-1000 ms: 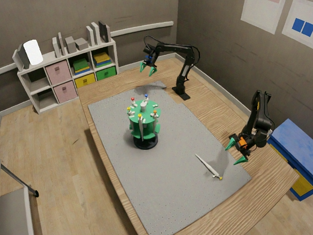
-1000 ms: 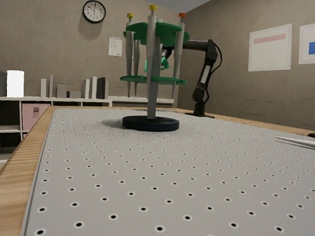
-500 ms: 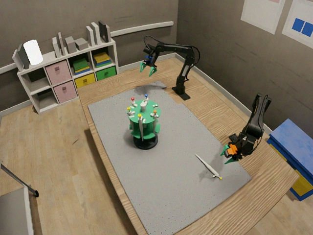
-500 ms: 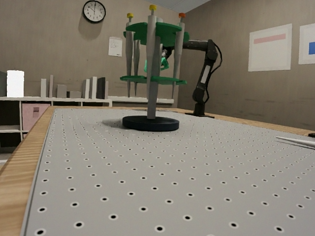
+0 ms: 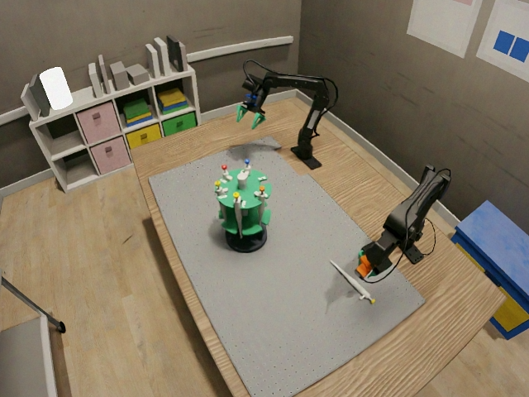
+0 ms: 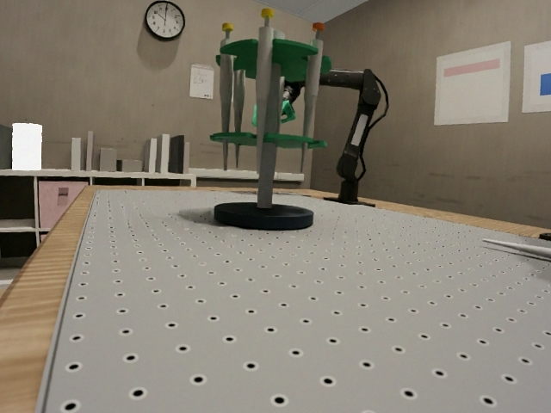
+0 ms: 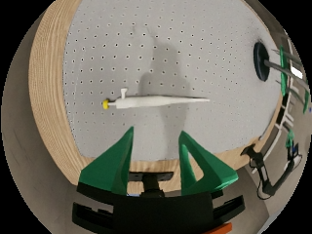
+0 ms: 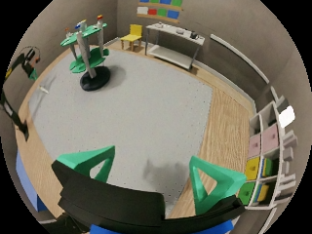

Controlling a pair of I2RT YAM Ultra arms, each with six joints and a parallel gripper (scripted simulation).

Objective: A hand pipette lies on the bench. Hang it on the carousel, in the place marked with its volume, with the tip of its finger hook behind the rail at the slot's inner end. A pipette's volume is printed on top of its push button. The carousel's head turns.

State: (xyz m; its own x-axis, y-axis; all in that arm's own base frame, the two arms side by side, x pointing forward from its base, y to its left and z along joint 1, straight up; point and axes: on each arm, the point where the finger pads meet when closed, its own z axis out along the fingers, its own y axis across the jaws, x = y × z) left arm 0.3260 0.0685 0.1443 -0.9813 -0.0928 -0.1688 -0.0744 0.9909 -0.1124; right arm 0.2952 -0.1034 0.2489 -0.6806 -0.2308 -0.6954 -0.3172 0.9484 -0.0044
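Now: left hand 10 mm short of the hand pipette, 20 mm to the left of it and 120 mm above it.
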